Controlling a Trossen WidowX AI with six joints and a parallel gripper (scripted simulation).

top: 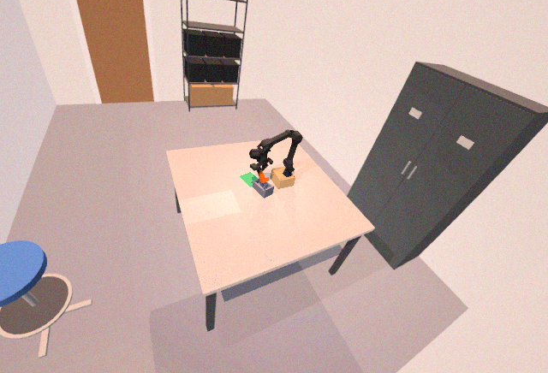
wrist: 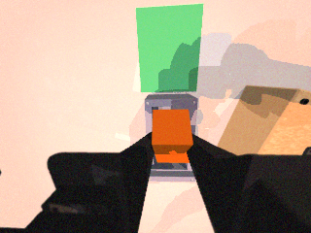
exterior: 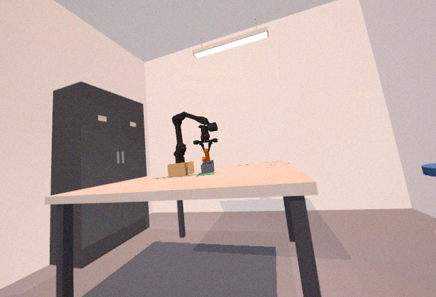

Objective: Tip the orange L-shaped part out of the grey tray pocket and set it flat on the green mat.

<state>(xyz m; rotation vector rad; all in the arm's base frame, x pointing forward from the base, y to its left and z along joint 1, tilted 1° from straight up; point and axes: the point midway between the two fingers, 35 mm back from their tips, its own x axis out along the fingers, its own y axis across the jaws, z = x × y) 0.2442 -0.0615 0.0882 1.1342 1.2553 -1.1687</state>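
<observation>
The green mat lies 100 mm to the right of my gripper tip and 170 mm below it. The rest, counted from my gripper tip: orange L-shaped part: 20 mm behind, 30 mm to the left, 30 mm below.
</observation>
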